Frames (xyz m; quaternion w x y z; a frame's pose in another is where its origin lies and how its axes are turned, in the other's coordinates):
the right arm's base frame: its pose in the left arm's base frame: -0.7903 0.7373 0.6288 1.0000 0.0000 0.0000 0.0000
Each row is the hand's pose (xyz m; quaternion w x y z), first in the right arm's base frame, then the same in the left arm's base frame.
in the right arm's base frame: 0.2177 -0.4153 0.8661 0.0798 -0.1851 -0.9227 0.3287
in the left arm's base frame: -0.5726 0.3220 1.4949 0.0798 -0.1851 -0.9227 0.3287
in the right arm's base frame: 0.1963 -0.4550 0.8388 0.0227 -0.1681 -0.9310 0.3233
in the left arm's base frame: -0.5940 0.2823 1.4676 0.0227 -0.1681 -0.9310 0.3233
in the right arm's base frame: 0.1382 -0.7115 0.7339 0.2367 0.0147 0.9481 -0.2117
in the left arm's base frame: -0.6521 0.0258 1.3627 0.2367 0.0147 0.9481 -0.2117
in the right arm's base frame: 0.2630 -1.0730 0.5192 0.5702 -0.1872 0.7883 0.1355
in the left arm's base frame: -0.5273 -0.3357 1.1480 0.5702 -0.1872 0.7883 0.1355
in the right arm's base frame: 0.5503 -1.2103 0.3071 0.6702 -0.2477 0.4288 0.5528
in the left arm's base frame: -0.2400 -0.4730 0.9359 0.6702 -0.2477 0.4288 0.5528
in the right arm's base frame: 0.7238 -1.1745 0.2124 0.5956 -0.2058 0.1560 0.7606
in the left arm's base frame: -0.0665 -0.4372 0.8412 0.5956 -0.2058 0.1560 0.7606
